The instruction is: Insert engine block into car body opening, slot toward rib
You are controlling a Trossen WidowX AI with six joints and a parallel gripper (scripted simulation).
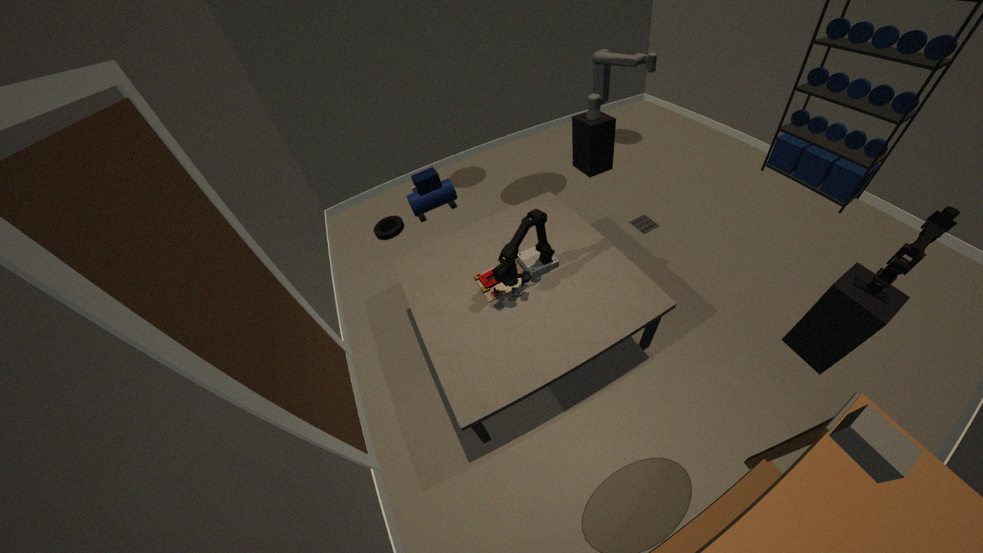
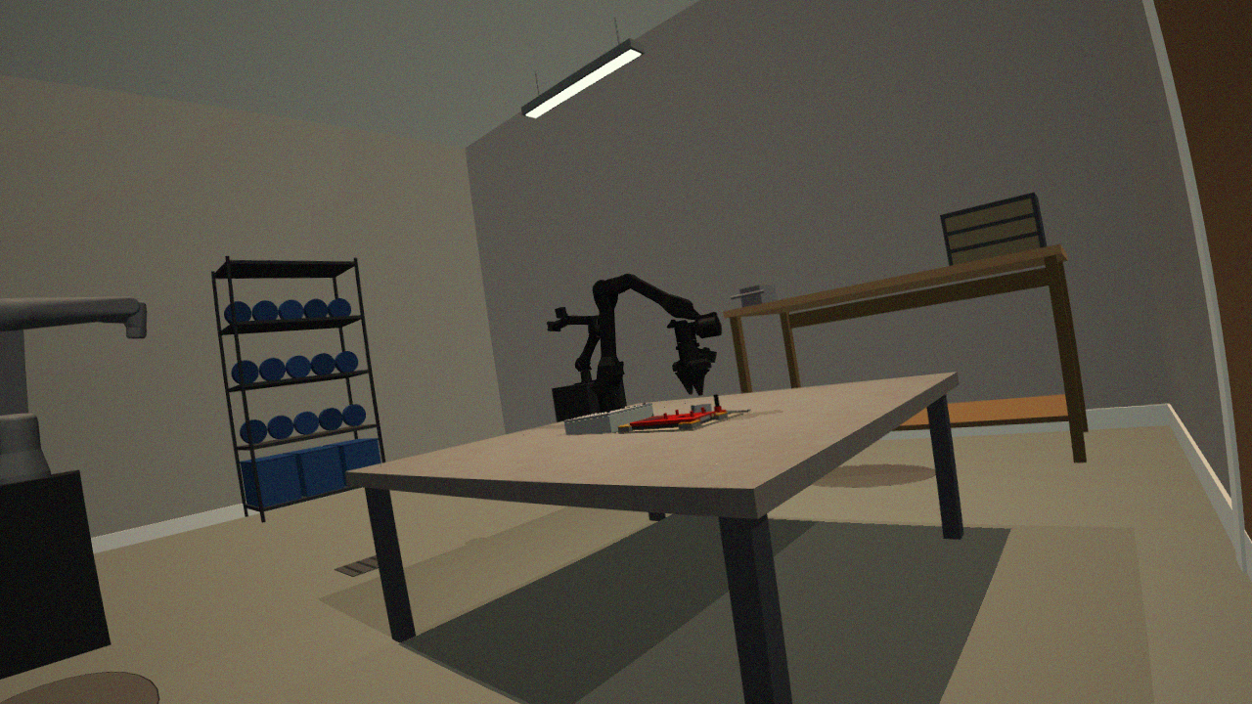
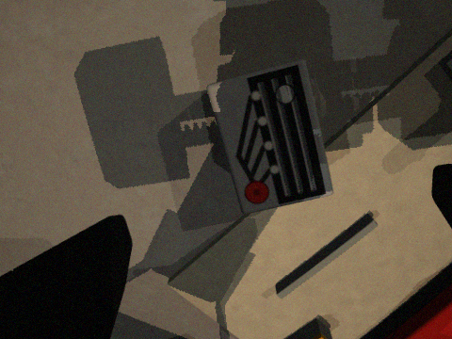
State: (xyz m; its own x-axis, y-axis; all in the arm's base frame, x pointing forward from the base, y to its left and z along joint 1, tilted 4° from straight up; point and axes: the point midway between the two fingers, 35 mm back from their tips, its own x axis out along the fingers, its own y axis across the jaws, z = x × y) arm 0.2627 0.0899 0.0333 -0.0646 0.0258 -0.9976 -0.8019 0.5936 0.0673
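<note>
My gripper tip is 10 mm short of the grey engine block and 50 mm above it.
</note>
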